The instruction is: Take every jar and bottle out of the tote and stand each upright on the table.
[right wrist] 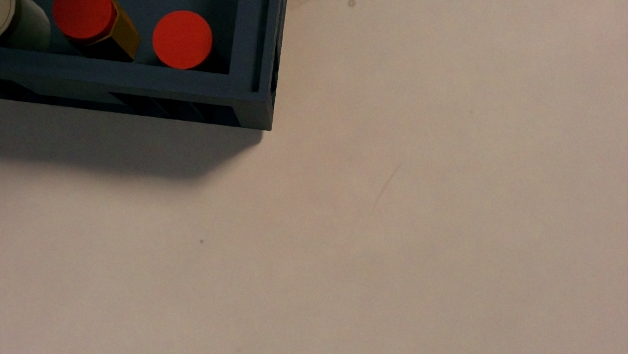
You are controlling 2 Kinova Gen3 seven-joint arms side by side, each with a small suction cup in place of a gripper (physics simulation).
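Places are measured from the left arm's base along level axes (x left, y back, z up), in metres.
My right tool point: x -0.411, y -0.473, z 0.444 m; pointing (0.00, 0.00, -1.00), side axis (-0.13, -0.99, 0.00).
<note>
Behind a point stands the place of what it marks.
Part of the dark blue-grey tote (245, 107) @(x -0.281, y -0.447, z 0.122 m) shows at the top left of the right wrist view. Inside it, a jar or bottle with a round red lid (182, 39) @(x -0.217, y -0.396, z 0.074 m) stands near the tote's corner. To its left is a yellow-brown angular jar (125, 36) @(x -0.209, y -0.348, z 0.058 m) with a red lid. At the left edge, a pale grey-green jar or bottle (32, 29) @(x -0.200, y -0.272, z 0.054 m) with a light top is partly cut off by the frame. The rest of the tote lies outside the view. Neither my left gripper nor my right gripper shows in this view.
The pale beige table top (400, 225) @(x -0.369, y -0.574, z 0.000 m) spreads to the right of and below the tote. The tote's walls rise around the items, and its shadow falls on the table along its near side. The table has a thin scratch and small dark specks.
</note>
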